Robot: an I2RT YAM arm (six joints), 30 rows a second.
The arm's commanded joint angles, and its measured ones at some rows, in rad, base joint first. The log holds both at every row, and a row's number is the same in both.
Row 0, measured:
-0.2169, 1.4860, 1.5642, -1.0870, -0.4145, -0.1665
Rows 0 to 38, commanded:
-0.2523, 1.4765, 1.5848, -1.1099, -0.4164, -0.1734
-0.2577, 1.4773, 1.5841, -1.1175, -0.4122, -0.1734
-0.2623, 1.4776, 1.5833, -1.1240, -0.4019, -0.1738
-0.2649, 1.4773, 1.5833, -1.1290, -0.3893, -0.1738
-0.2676, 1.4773, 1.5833, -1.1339, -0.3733, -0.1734
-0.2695, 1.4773, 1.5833, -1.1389, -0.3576, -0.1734
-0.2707, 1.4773, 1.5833, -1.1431, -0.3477, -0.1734
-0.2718, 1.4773, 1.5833, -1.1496, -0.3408, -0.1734
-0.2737, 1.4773, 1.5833, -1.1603, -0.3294, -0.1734
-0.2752, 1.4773, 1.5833, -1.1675, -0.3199, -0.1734
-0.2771, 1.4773, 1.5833, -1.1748, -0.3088, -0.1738
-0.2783, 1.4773, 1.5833, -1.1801, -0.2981, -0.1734
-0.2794, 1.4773, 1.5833, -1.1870, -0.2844, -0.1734
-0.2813, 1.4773, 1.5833, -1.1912, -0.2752, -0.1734
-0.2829, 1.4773, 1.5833, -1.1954, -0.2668, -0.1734
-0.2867, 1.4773, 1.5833, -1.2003, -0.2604, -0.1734
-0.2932, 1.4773, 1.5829, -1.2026, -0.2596, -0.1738
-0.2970, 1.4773, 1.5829, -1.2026, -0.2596, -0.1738
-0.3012, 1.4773, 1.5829, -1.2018, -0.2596, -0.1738
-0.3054, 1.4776, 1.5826, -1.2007, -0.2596, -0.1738
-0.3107, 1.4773, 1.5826, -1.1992, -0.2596, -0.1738
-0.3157, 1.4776, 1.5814, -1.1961, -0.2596, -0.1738
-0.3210, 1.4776, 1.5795, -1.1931, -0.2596, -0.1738
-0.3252, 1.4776, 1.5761, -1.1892, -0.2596, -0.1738
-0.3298, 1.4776, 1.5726, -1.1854, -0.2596, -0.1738
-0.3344, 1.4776, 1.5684, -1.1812, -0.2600, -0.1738
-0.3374, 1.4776, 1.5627, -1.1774, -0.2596, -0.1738
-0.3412, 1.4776, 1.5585, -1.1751, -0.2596, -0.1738
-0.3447, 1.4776, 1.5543, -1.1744, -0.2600, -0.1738
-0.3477, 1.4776, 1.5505, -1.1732, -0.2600, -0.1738
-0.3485, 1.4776, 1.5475, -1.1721, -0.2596, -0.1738
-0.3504, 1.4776, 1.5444, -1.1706, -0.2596, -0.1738
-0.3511, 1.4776, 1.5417, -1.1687, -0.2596, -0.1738
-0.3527, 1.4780, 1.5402, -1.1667, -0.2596, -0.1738
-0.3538, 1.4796, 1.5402, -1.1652, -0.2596, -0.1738
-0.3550, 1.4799, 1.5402, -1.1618, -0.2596, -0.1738
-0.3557, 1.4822, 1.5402, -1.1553, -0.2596, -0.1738
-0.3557, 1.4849, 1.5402, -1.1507, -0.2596, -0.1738
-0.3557, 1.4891, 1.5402, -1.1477, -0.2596, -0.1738
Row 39, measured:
-0.3466, 1.4818, 1.5478, -1.1549, -0.2615, -0.1665
